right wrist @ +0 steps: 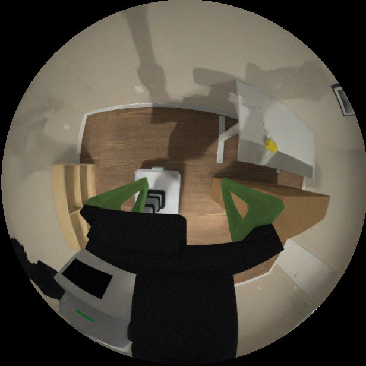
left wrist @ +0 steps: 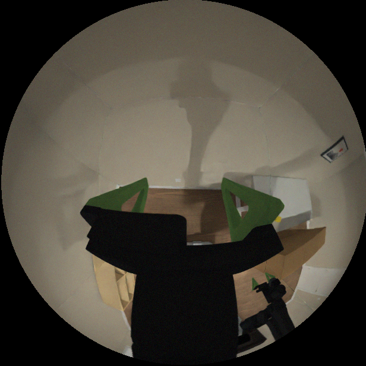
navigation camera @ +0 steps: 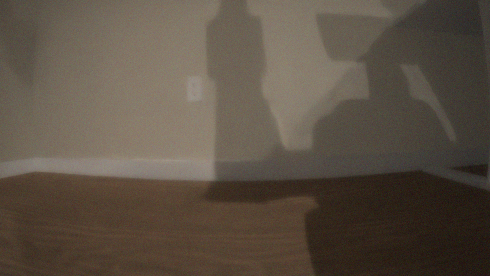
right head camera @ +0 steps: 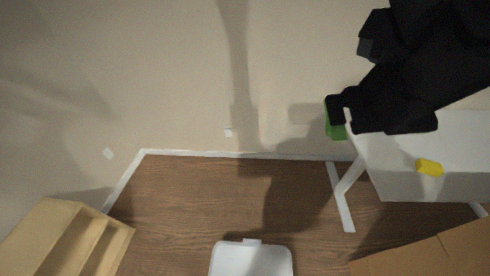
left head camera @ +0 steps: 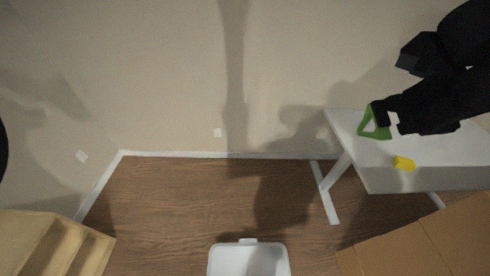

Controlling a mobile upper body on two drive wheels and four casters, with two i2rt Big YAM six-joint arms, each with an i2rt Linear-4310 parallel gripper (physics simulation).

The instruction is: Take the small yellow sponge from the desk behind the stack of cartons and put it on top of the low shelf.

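Places are measured from the left arm's base along level axes (x ahead, y left, z up), in centimetres.
Pixels of known places: right gripper, fingertip midpoint: [right head camera: 352, 129] [left head camera: 378, 130].
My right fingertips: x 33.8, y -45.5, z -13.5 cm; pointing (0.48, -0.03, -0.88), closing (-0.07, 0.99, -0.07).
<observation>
Ahead of a thing's pixels: the offset from my right fingertips to its middle. "spot": to the spot under its first point. Level surfaces: height alone.
A small yellow sponge @[dz -53.2, dx +28.5, dy -74.3 cm] [left head camera: 404, 163] [right head camera: 429, 167] [left wrist: 278, 219] [right wrist: 271, 145] lies on the white desk @[dz -55.4 cm] [left head camera: 442, 154] [right head camera: 392, 145] [left wrist: 292, 195] [right wrist: 290, 130], near its lower edge in the head views. The brown cartons @[spot: dz -49.6, dx -15.7, dy -48.3 cm] [left head camera: 425, 245] [right head camera: 435, 255] [left wrist: 295, 250] [right wrist: 300, 205] stand below the desk in these views. The low wooden shelf @[dz -66.4 cm] [left head camera: 25, 225] [right head camera: 42, 215] [left wrist: 106, 282] [right wrist: 60, 200] is at the lower left. My right gripper [right wrist: 184, 181] [left wrist: 258, 275] is open and empty; its green finger overlaps the desk's corner in the left head view. My left gripper [left wrist: 184, 181] is open and empty, away from the sponge.
A wall with a white baseboard [left head camera: 190, 154] [navigation camera: 125, 169] runs behind the desk and across the navigation view. A desk leg foot [left head camera: 327, 205] [right head camera: 344, 210] [right wrist: 220, 145] stands on the floor. My white base [left head camera: 225, 260] [right head camera: 230, 260] shows at the bottom of the head views.
</observation>
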